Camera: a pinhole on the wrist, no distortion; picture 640 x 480 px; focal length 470.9 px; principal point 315.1 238.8 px. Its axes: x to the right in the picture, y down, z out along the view. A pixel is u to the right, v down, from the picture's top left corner.
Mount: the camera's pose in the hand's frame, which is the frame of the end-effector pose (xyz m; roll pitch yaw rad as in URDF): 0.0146 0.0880 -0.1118 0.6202 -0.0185 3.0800
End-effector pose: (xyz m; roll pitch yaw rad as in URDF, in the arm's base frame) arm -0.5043 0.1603 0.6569 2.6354 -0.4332 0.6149
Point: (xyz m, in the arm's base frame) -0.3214 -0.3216 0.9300
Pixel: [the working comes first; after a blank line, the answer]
In the camera's frame: 0.0488 -0.3495 0.3589

outside the picture
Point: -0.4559 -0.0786 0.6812
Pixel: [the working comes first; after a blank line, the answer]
In the camera's frame: 0.1049 -0.0127 0.2090

551.6 210.2
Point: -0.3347 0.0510 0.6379
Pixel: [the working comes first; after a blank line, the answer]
In the camera's frame: -0.0381 0.0985 0.2320

237.8 438.8
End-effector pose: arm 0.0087 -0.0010 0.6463 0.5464 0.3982 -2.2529
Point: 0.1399 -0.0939 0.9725
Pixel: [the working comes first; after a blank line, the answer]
In the camera's frame: 0.1683 0.0046 0.3393

548.6 245.1
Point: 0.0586 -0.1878 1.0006
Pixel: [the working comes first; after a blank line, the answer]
In the camera's frame: 0.0683 0.0099 0.4180

392.0 249.9
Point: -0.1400 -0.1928 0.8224
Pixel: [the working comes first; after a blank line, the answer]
In the camera's frame: -0.1313 0.1445 0.3029

111.0 463.4
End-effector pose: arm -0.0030 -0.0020 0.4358 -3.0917 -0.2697 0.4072
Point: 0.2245 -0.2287 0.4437
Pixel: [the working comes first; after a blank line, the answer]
In the camera's frame: -0.0869 -0.1053 0.2259

134.0 19.3
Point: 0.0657 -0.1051 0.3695
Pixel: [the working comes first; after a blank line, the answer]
In the camera's frame: 0.0163 0.0721 0.1638

362.1 446.2
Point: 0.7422 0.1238 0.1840
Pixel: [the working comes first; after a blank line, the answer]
In the camera's frame: -0.6076 0.1974 0.5372

outside the picture
